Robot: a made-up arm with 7 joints. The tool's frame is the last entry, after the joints.
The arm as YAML. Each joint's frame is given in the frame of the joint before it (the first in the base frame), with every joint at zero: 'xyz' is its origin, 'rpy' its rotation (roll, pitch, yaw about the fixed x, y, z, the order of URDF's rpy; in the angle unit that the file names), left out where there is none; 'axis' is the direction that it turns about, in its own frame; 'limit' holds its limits. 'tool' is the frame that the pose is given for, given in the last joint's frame.
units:
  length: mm
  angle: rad
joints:
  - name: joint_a
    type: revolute
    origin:
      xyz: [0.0, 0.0, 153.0]
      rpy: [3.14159, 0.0, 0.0]
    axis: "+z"
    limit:
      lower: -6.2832
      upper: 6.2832
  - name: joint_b
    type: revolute
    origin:
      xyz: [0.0, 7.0, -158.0]
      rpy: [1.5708, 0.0, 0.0]
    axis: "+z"
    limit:
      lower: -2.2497
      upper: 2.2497
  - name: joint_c
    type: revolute
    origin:
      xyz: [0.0, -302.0, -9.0]
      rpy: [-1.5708, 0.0, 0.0]
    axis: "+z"
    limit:
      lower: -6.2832
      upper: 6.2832
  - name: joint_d
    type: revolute
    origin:
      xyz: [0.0, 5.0, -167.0]
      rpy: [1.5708, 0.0, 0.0]
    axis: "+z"
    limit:
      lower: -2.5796
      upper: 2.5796
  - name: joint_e
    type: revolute
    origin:
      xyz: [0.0, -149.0, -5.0]
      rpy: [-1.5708, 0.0, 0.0]
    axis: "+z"
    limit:
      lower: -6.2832
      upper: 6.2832
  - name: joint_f
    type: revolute
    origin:
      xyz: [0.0, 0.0, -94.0]
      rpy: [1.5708, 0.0, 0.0]
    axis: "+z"
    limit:
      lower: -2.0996
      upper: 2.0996
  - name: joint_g
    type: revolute
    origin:
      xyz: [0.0, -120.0, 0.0]
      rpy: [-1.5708, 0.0, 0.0]
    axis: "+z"
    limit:
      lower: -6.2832
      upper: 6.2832
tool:
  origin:
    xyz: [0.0, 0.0, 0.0]
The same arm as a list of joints. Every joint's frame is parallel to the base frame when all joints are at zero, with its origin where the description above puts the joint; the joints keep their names.
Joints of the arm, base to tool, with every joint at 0 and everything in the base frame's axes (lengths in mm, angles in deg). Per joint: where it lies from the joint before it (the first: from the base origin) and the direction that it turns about. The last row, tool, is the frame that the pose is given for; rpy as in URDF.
joint_a: axis -z origin 0.0 0.0 153.0
joint_b: axis +y origin 0.0 -7.0 158.0
joint_c: axis -z origin 0.0 -9.0 302.0
joint_d: axis +y origin 0.0 -5.0 167.0
joint_e: axis -z origin 0.0 -5.0 149.0
joint_f: axis +y origin 0.0 0.0 94.0
joint_g: axis -z origin 0.0 0.0 120.0
tool: origin 0.0 0.0 0.0 rpy 180.00 0.00 0.00
Joint limits (deg, base to tool): -360.00..360.00 -128.90..128.90 -360.00..360.00 -147.80..147.80 -360.00..360.00 -120.30..120.30 -360.00..360.00

